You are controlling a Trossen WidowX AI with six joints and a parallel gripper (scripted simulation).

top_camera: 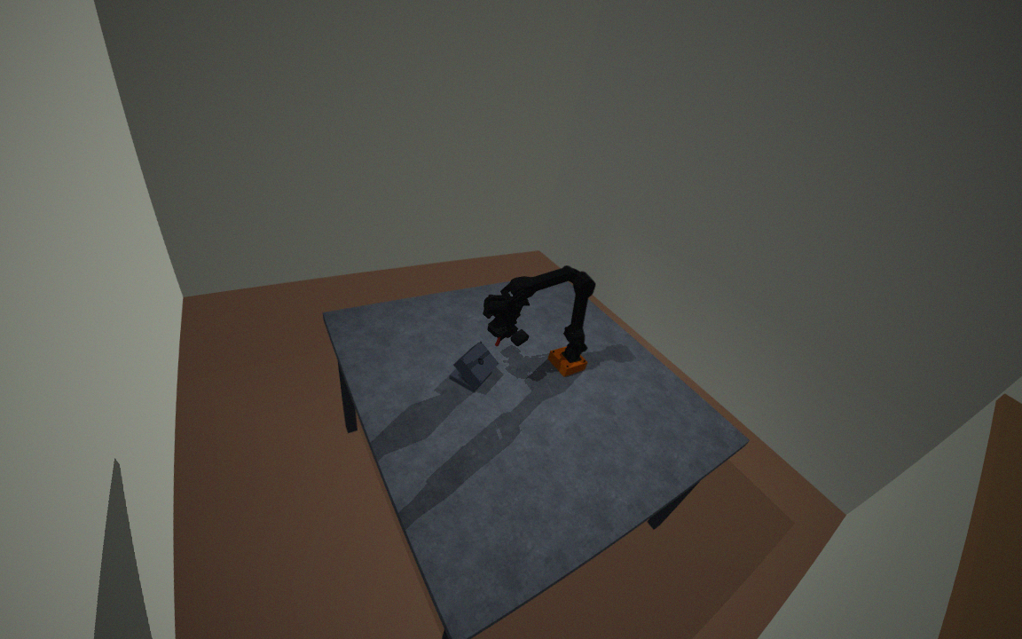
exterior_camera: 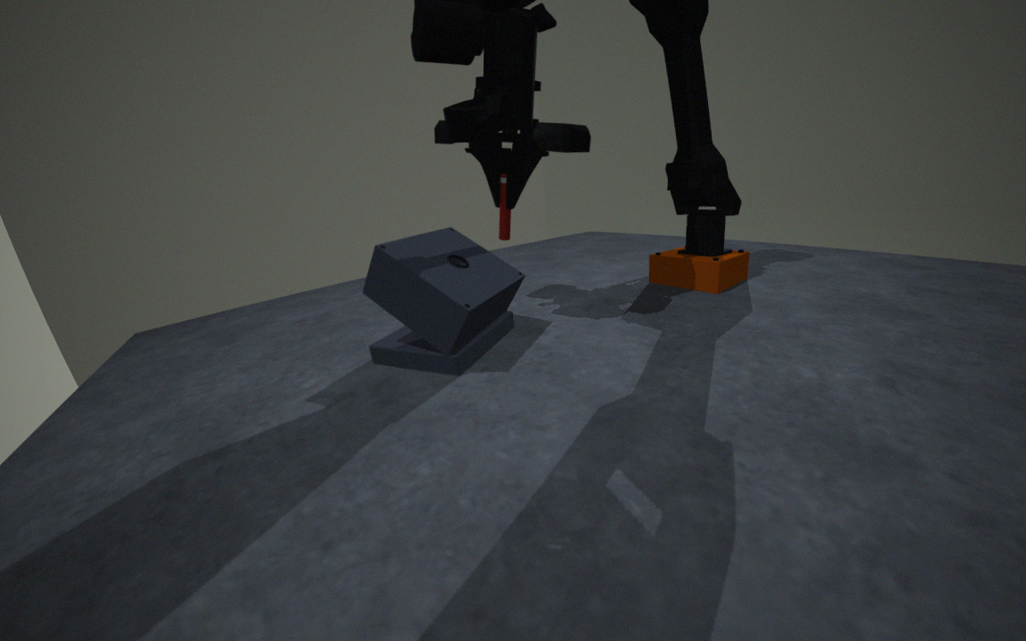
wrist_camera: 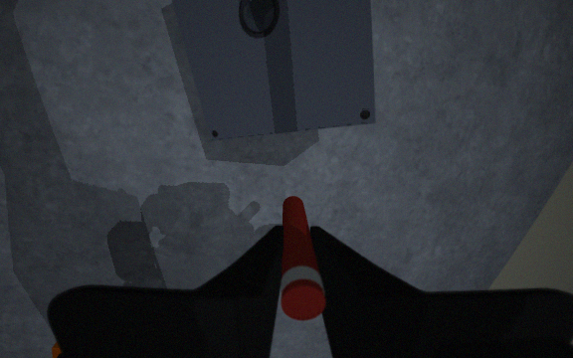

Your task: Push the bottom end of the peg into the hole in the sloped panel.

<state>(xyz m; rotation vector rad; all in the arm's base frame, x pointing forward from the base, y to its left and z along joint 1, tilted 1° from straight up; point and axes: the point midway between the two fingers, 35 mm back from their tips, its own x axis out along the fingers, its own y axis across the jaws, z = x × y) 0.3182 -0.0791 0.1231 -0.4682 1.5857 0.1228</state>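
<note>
Right now my gripper tip is 100 mm short of the dark grey sloped panel, 40 mm to the right of it and 70 mm above it. From my gripper tip the other things lie so: red round peg: 20 mm above.
</note>
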